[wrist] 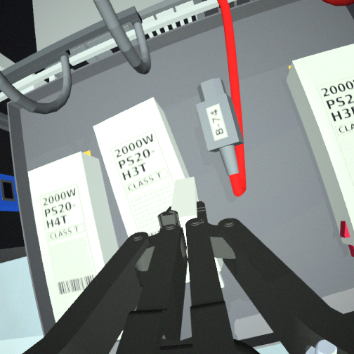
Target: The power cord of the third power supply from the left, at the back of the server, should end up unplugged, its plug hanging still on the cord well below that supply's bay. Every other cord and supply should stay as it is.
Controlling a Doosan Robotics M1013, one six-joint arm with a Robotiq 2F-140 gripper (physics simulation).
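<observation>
The unplugged grey plug, labelled B-74, is at the upper middle of the wrist view, over the grey tray. Its cord end points down in the view, where the red cord bends back and runs up past the plug to the top edge. My gripper is shut with nothing between its fingers. Its tips are below and left of the plug, apart from it, over the edge of a white box. The server's supplies and their bays do not show. Two grey cords loop down at the upper left; their plugs do not show.
The grey tray holds white boxes labelled H4T and H3T at left and another white box at right. A rail runs across the upper left behind the tray. Part of a red object shows at the top right.
</observation>
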